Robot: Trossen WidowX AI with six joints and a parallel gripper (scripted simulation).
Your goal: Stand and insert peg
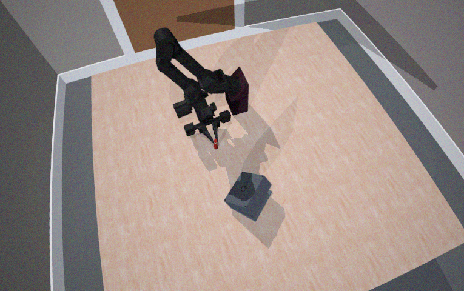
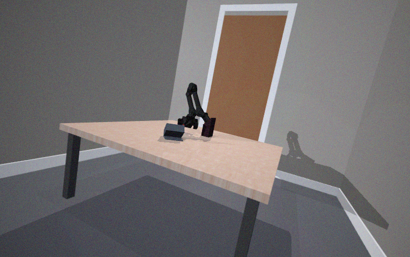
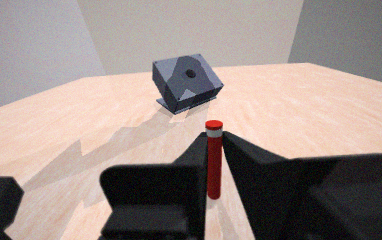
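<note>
My gripper tip is 1 cm above the red peg. Also, from my gripper tip: sloped panel: 22 cm ahead, 7 cm to the left, 2 cm below.
</note>
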